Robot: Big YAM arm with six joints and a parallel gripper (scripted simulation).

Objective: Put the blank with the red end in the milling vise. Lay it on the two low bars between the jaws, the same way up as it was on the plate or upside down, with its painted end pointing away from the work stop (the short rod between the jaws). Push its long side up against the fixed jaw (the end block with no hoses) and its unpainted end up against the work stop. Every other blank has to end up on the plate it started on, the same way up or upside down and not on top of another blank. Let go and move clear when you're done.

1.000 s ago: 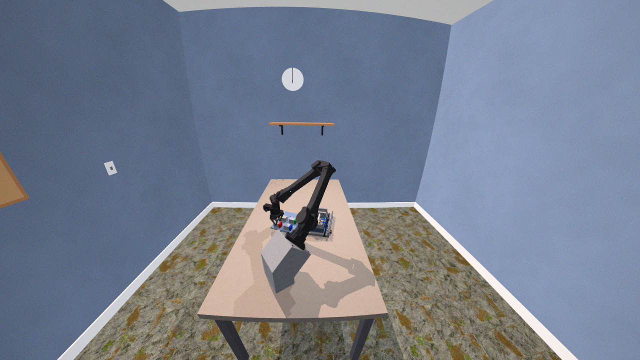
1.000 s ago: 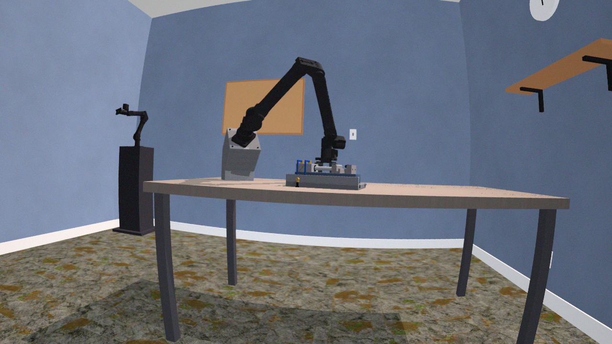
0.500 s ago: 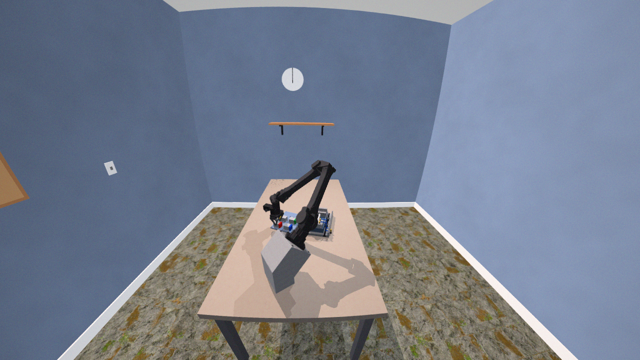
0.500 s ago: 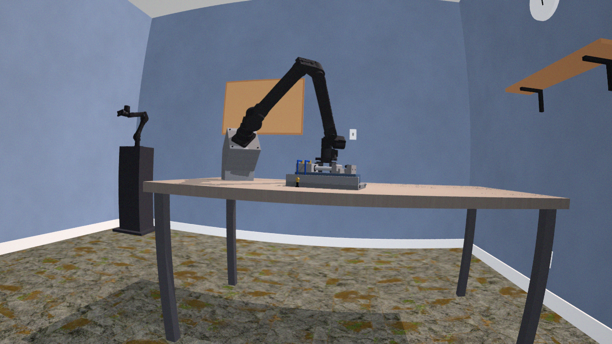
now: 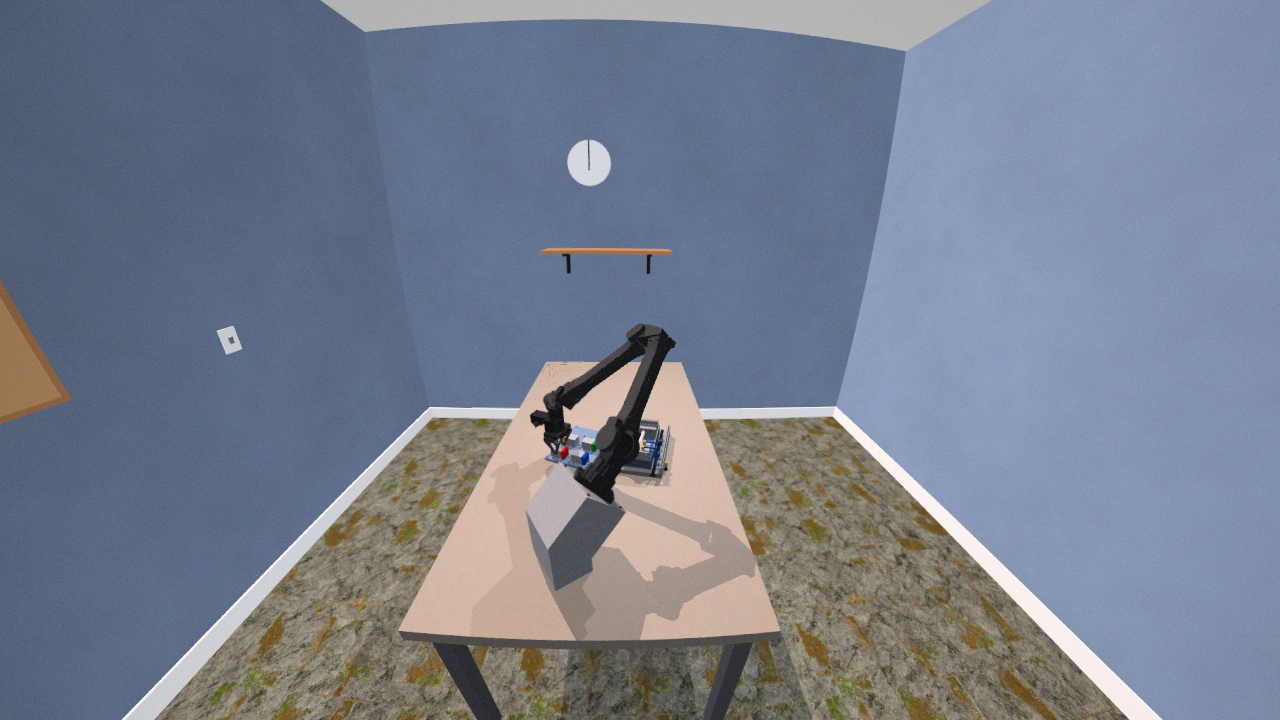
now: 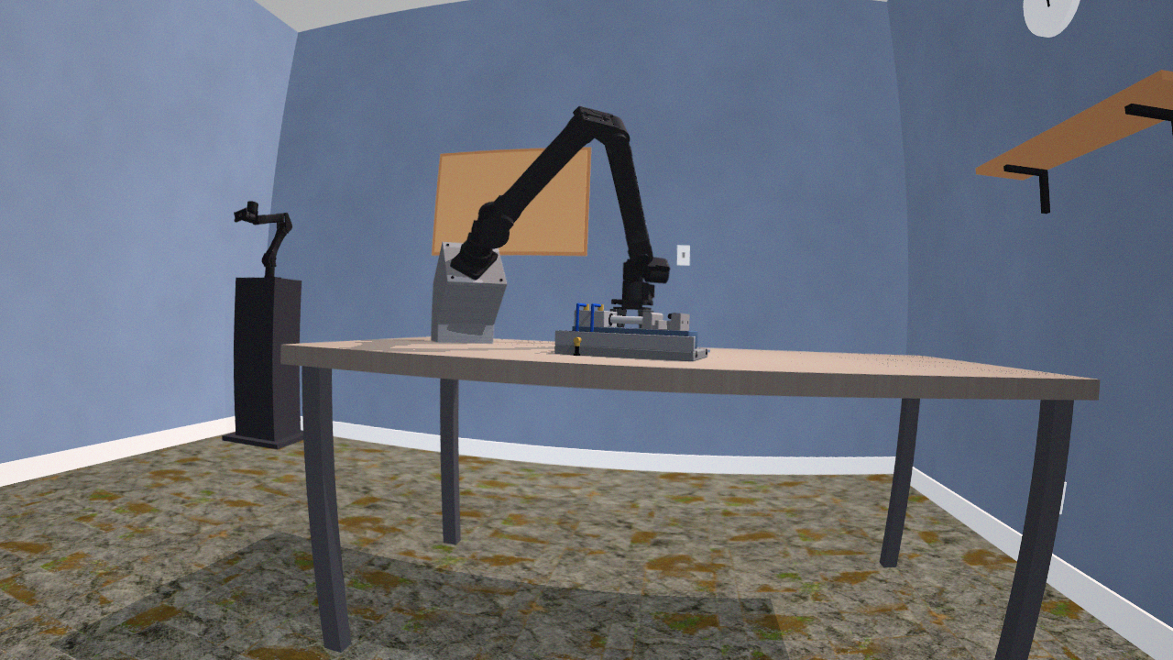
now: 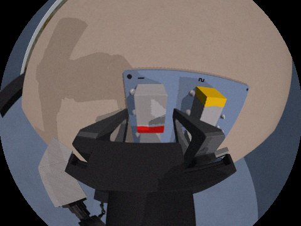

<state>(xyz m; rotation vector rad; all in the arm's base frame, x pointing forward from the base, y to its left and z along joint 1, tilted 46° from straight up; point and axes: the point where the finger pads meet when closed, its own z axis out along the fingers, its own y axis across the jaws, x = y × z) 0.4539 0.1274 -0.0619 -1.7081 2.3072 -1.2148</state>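
Now: the work stop 310 mm to the right of my hand, 90 mm ahead of it and 50 mm above it. The rest, counted from my hand: blue-ended blank 80 mm to the right, 40 mm behind, 20 mm below; then yellow-ended blank 80 mm ahead, 40 mm to the right, 20 mm below; then blue plate 80 mm to the right, 60 mm ahead, 40 mm below.
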